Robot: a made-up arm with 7 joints. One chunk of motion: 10 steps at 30 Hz.
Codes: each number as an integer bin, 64 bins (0 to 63) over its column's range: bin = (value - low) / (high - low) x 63, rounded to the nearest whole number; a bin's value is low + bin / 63 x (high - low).
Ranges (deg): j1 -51..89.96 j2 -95.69..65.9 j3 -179.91..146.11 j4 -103.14..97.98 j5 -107.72..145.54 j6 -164.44..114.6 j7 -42.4..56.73
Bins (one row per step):
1: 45 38 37 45 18 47 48
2: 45 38 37 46 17 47 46
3: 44 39 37 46 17 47 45
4: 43 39 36 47 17 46 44
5: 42 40 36 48 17 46 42
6: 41 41 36 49 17 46 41
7: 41 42 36 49 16 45 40
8: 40 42 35 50 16 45 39
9: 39 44 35 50 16 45 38
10: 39 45 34 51 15 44 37
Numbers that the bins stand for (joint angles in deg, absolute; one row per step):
1: 49.69 1.78 11.56 40.52 -35.36 43.73 33.13
2: 49.69 1.78 11.56 43.71 -39.38 43.73 29.98
3: 47.45 4.34 11.56 43.71 -39.38 43.73 28.41
4: 45.21 4.34 6.39 46.90 -39.38 39.30 26.83
5: 42.97 6.91 6.39 50.09 -39.38 39.30 23.69
6: 40.74 9.47 6.39 53.29 -39.38 39.30 22.11
7: 40.74 12.04 6.39 53.29 -43.40 34.87 20.54
8: 38.50 12.04 1.21 56.48 -43.40 34.87 18.97
9: 36.26 17.17 1.21 56.48 -43.40 34.87 17.39
10: 36.26 19.73 -3.96 59.67 -47.42 30.45 15.82

